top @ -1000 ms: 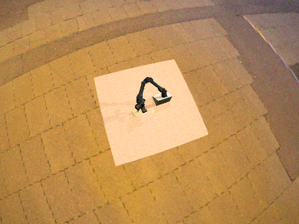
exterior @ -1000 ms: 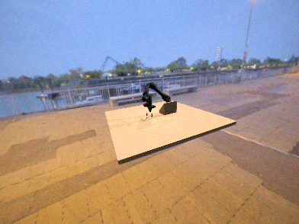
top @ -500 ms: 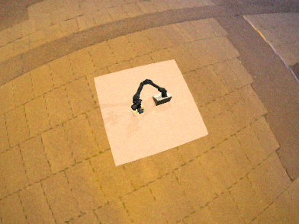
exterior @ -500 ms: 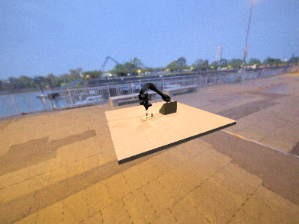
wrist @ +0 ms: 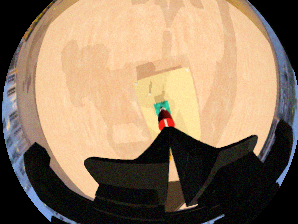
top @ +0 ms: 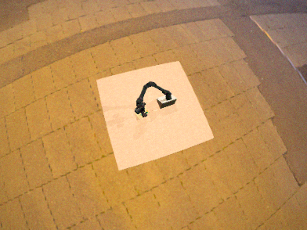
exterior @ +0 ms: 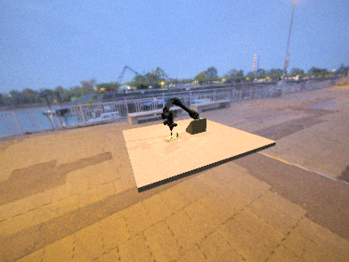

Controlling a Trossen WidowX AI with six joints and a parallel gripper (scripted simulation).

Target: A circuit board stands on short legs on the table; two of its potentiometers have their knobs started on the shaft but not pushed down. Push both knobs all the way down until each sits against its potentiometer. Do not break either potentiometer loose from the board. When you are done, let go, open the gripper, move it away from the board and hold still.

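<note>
My gripper tip is 20 mm above the red knob. From my gripper tip the other things lie so: yellow knob 70 mm behind, 10 mm to the right, 50 mm below.
</note>
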